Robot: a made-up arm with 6 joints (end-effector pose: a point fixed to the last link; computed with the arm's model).
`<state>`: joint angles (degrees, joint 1 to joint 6).
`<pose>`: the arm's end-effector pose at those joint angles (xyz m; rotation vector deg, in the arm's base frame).
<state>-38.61 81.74 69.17 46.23 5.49 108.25</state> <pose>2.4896 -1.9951 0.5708 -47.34 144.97 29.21</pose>
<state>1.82 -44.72 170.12 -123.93 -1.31 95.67</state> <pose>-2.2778 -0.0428 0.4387 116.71 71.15 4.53</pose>
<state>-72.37 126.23 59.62 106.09 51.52 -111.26</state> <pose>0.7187 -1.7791 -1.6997 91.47 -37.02 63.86</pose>
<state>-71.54 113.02 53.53 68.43 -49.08 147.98</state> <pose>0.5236 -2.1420 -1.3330 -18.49 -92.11 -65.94</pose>
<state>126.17 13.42 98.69 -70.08 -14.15 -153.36</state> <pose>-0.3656 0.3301 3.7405 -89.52 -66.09 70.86</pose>
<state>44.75 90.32 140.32 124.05 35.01 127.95</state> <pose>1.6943 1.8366 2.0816 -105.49 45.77 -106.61</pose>
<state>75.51 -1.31 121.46 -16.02 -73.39 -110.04</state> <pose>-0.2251 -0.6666 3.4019 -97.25 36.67 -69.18</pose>
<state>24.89 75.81 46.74 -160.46 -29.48 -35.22</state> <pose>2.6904 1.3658 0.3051 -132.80 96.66 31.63</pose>
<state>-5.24 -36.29 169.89 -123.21 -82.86 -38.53</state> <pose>-1.9912 0.4263 0.8019 79.68 -66.18 -126.35</pose>
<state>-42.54 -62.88 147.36 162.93 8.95 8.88</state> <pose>-1.8585 1.7887 0.2105 -7.52 -35.97 -118.94</pose>
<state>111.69 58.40 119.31 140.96 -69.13 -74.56</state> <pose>-0.5154 1.6274 2.9427 -3.27 -72.41 101.40</pose>
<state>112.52 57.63 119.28 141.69 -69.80 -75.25</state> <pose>-0.5285 1.5886 2.9622 -1.74 -73.73 100.65</pose>
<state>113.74 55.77 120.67 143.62 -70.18 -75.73</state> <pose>-0.5208 1.4647 3.0231 0.86 -76.53 97.71</pose>
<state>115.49 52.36 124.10 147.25 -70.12 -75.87</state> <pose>-0.4713 1.2169 3.1239 5.04 -80.79 91.44</pose>
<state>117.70 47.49 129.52 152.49 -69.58 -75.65</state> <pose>-0.3606 0.8505 3.2195 10.79 -85.06 81.67</pose>
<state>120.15 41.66 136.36 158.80 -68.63 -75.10</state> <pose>-0.1854 0.4157 3.2492 17.58 -87.28 69.41</pose>
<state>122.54 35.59 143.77 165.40 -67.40 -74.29</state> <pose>0.0292 -0.0109 3.1797 24.48 -86.28 56.66</pose>
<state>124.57 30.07 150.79 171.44 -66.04 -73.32</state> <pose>0.2377 -0.3603 3.0302 30.53 -82.53 45.53</pose>
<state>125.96 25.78 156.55 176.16 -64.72 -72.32</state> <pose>0.3985 -0.6005 2.8591 35.00 -77.78 37.39</pose>
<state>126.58 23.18 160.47 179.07 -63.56 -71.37</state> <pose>0.4923 -0.7360 2.7268 37.54 -73.95 32.67</pose>
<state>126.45 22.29 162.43 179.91 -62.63 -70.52</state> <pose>0.5247 -0.7899 2.6639 38.33 -72.16 31.04</pose>
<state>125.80 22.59 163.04 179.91 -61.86 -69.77</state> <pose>0.5155 -0.7960 2.6560 37.50 -71.73 31.10</pose>
